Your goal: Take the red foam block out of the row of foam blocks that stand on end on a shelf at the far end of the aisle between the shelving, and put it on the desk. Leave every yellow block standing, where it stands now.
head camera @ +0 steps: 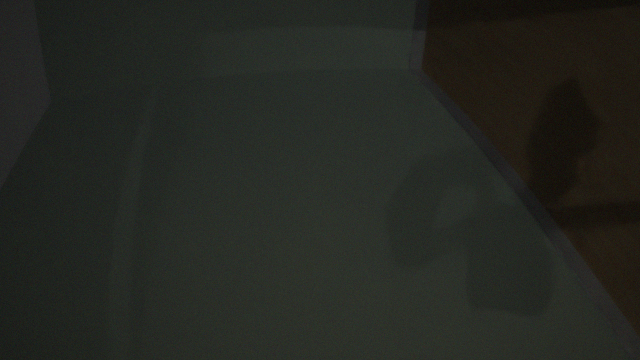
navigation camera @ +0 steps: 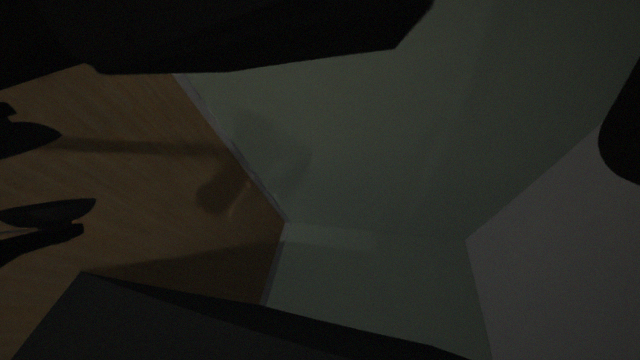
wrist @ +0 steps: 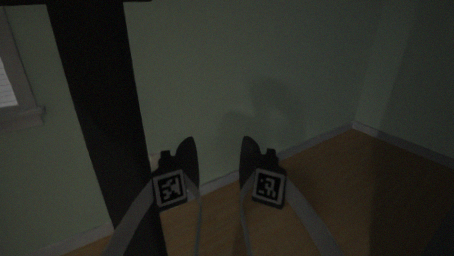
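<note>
My gripper is open and empty, with a gap between its two dark fingertips. In the wrist view it is seen against the green wall and the wood floor. At the left edge of the navigation view its fingers stand over the wood floor. The red foam block, the yellow blocks and the desk do not show in the head, navigation or wrist view. The pictures are dark.
A dark grey piece of furniture stands at the bottom of the navigation view. Green walls meet in a corner. A window frame is at the left of the wrist view, beside a thick black post.
</note>
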